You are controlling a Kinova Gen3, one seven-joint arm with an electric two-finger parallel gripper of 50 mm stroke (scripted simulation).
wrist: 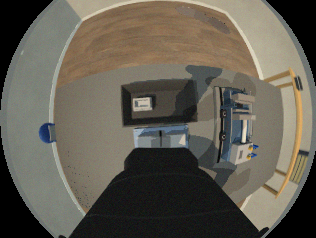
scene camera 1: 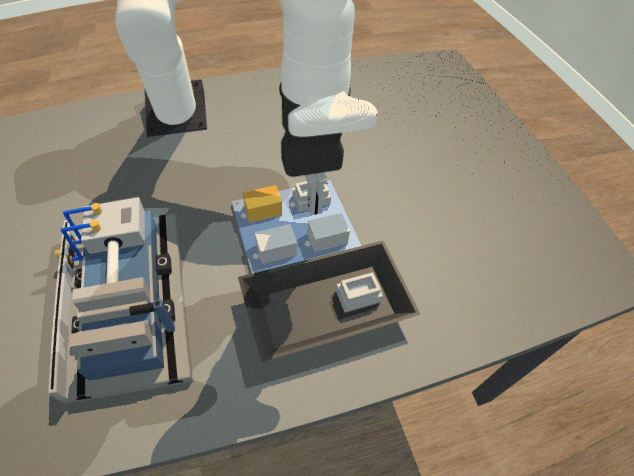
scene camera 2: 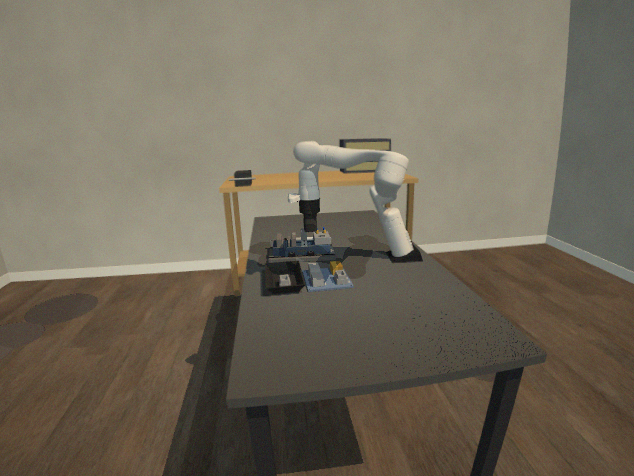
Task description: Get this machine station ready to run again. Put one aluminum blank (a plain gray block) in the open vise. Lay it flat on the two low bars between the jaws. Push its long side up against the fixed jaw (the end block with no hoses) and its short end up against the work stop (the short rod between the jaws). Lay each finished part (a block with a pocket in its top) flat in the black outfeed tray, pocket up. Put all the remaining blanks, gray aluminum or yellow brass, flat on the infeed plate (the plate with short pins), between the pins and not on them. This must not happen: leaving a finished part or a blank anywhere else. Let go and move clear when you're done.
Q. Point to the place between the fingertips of the gripper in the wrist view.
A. At 160, 135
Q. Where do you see a vise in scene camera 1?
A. At 139, 359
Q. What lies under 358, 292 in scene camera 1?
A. A finished part.
